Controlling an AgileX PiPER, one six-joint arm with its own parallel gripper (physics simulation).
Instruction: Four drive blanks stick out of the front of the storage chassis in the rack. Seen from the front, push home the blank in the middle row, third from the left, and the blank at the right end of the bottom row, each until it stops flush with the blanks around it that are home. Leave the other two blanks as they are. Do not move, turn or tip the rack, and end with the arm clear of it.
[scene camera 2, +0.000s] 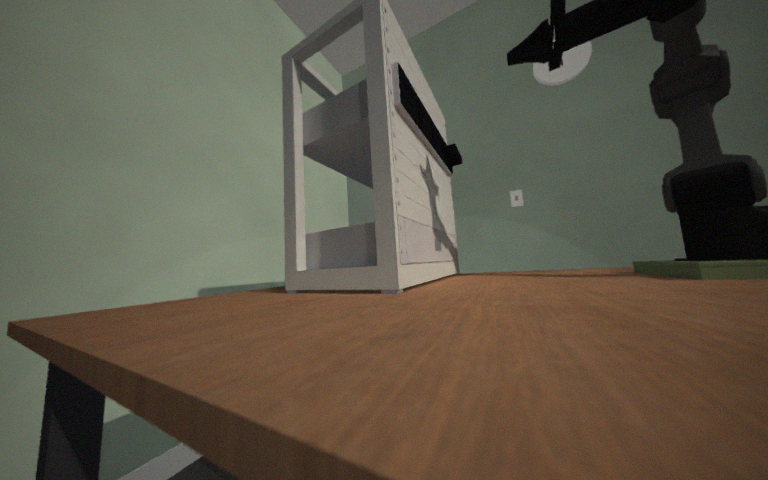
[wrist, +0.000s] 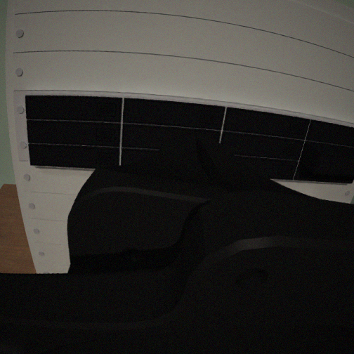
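Note:
The white rack (scene camera 2: 379, 141) (wrist: 25, 192) stands upright. Its storage chassis (scene camera 2: 421, 118) (wrist: 21, 127) has a black front with three rows of four blanks. The middle-row blank third from the left (wrist: 265, 146) looks level with its visible neighbours, though its left edge is hidden. A dark block (scene camera 2: 453, 155) sticks out at the far, right end. In the wrist view, the middle-row right-end blank (wrist: 330, 156) appears as that block. The bottom-row right-end blank (wrist: 320, 175) is dark; its depth is unclear. My gripper (scene camera 2: 509, 58) (wrist: 187, 153) is shut and empty, in front of the rack and apart from it.
The arm (scene camera 2: 690, 107) rises from a green base plate (scene camera 2: 702, 270) on the wooden table (scene camera 2: 396, 367). Plain panels (wrist: 165, 32) lie above the chassis, and more panels (wrist: 52, 205) lie below. A white disc (scene camera 2: 574, 65) and a wall plate (scene camera 2: 516, 198) are on the back wall.

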